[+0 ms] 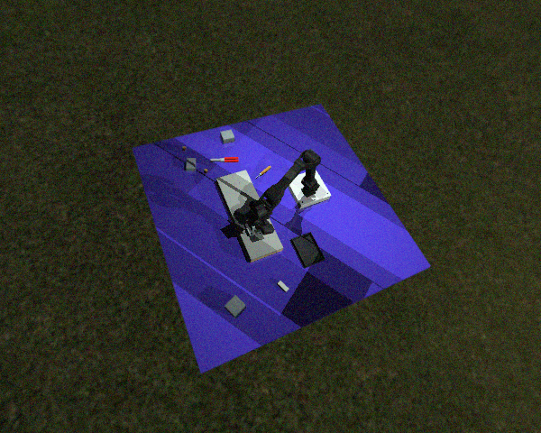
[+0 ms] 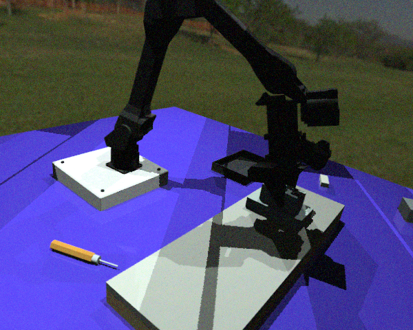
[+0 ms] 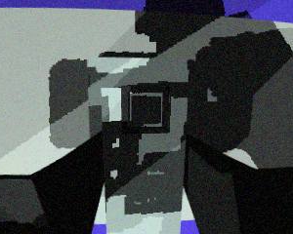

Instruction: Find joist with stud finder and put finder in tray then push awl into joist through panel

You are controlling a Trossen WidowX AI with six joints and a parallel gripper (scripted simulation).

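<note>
The tray lies 190 mm behind my gripper tip, 230 mm to the left of it and 50 mm below it. The rest, counted from my gripper tip: small white block 20 mm ahead, 330 mm to the left, 60 mm below; then stud finder 20 mm above; then awl 220 mm behind, 310 mm to the right, 60 mm below.
</note>
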